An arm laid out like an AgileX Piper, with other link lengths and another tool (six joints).
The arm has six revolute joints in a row. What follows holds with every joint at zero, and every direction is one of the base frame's. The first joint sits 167.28 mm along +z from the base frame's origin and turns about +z. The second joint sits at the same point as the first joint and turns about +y. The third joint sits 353.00 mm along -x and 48.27 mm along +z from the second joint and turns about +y. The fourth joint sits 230.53 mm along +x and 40.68 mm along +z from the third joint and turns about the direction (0.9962, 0, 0.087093). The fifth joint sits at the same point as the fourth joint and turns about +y. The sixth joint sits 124.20 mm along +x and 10.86 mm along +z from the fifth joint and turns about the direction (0.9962, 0, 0.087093). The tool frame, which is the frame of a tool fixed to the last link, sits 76.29 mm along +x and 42.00 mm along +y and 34.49 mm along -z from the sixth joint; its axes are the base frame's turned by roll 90.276, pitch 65.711 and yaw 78.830 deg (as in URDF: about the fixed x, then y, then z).
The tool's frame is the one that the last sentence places.
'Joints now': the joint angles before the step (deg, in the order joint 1, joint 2, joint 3, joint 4, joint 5, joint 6). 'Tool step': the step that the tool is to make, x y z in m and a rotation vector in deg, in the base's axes. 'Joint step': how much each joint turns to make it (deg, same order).
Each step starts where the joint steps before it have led.
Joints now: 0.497 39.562 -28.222 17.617 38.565 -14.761
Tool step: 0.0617 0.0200 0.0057 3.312 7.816 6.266
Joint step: -0.030 19.411 -6.414 12.850 -1.948 -13.796
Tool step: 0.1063 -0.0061 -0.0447 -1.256 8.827 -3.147
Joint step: 0.028 25.257 -8.888 2.100 -8.175 -1.988
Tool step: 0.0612 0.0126 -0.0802 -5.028 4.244 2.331
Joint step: 5.123 19.022 -4.708 0.355 -11.113 -2.140
